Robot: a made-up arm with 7 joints. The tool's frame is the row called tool.
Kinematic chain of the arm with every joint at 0, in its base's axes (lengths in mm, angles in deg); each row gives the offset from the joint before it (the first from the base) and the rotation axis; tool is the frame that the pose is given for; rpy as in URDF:
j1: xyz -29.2 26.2 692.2 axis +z
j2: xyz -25.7 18.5 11 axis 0 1 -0.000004
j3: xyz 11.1 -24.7 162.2 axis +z
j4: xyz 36.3 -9.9 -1.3 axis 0 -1 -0.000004
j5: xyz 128.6 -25.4 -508.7 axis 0 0.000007 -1
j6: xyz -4.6 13.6 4.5 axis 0 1 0.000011
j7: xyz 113.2 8.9 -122 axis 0 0.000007 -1
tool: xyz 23.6 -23.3 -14.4 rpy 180 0 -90
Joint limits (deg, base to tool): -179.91..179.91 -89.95..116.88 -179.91..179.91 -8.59..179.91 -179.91..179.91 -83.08..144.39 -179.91..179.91
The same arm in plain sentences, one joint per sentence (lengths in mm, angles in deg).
The arm has seven revolute joints in a row. What follows holds with every joint at zero, and every direction is one of the base frame's. The first joint lies 29.2 mm along -x and 26.2 mm along +y and 692.2 mm along +z from the base frame's origin and rotates about +z, from -179.91 to 179.91 deg. The second joint lies 25.7 mm along -x and 18.5 mm along +y and 11 mm along +z from the first joint and rotates about +y, from -89.95 to 116.88 deg. The third joint lies 11.1 mm along +x and 24.7 mm along -y and 162.2 mm along +z from the second joint and rotates about +z, from -179.91 to 179.91 deg. The fourth joint lies 36.3 mm along +x and 9.9 mm along -y and 1.3 mm along -z from the third joint and rotates about -y, from -8.59 to 179.91 deg. The fifth joint lies 128.6 mm along +x and 25.4 mm along -y and 508.7 mm along -z from the fourth joint and rotates about -z, from -179.91 to 179.91 deg. The sixth joint lies 4.6 mm along -x and 13.6 mm along +y and 4.5 mm along +z from the fifth joint and rotates about +y, from -83.08 to 144.39 deg. The seventh joint lies 113.2 mm along +x and 8.9 mm along +y and 122 mm along -z from the sixth joint and rotates about -z, from -179.91 to 179.91 deg. The tool frame, which is the frame that the pose is given for, lies 23.6 mm along +x and 23.3 mm along -y and 14.4 mm along -z from the seventh joint; its axes are the base frame's turned by roll 180, pitch 0 and yaw -90 deg (as in URDF: about the fixed x, then y, then z).
